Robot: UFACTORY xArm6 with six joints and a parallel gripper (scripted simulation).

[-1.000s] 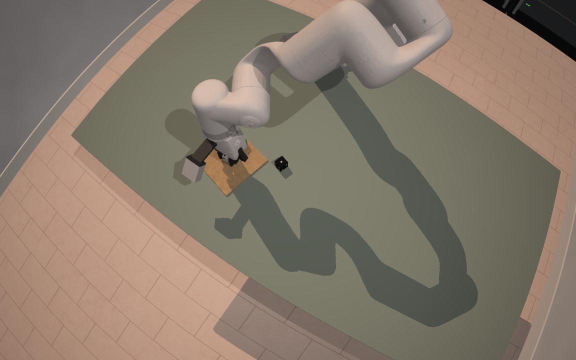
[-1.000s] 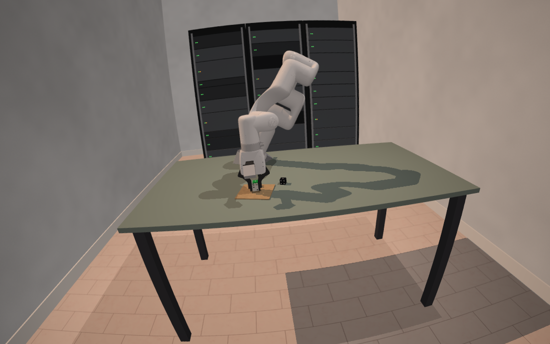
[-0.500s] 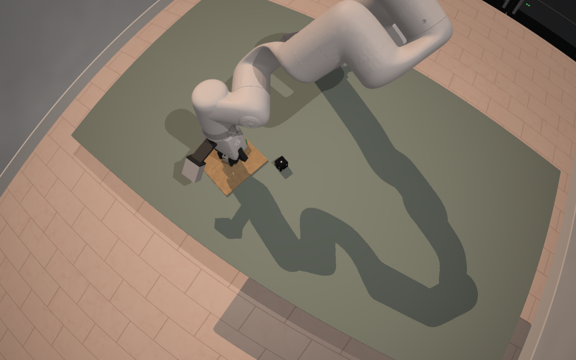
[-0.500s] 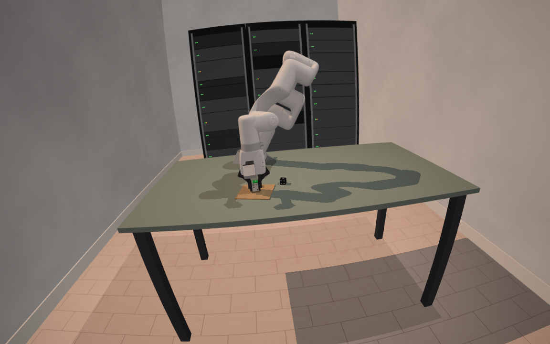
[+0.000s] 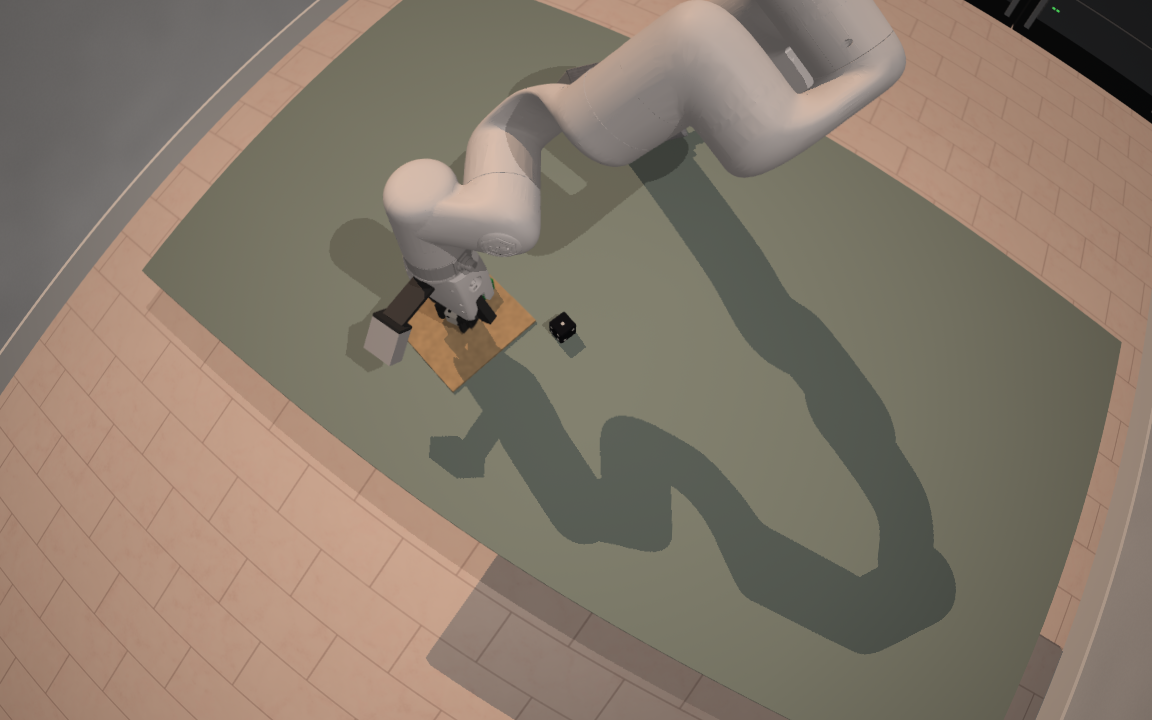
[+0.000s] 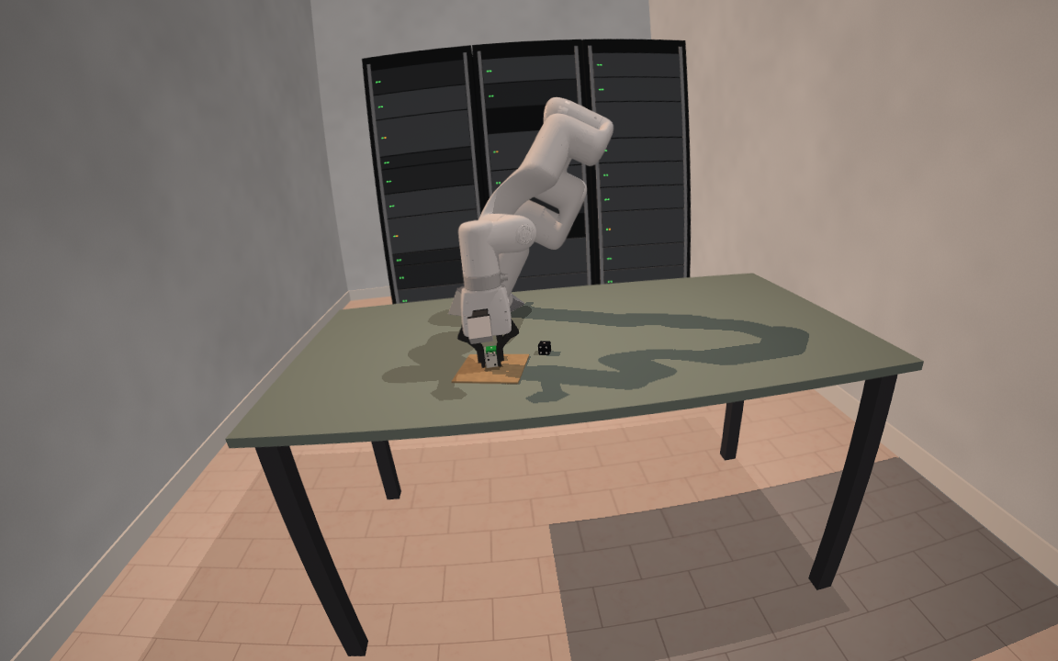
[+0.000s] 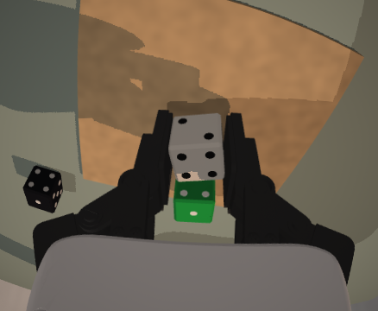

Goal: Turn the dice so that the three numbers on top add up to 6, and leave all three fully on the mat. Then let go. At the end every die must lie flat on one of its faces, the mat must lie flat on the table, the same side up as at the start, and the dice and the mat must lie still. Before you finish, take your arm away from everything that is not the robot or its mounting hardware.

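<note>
The white die lies 10 mm below my hand. From my hand the other things lie so: black die (110 mm to the left, 80 mm behind, 20 mm below); then brown mat (30 mm below); then green die (50 mm behind, 10 mm to the right, 10 mm below).
</note>
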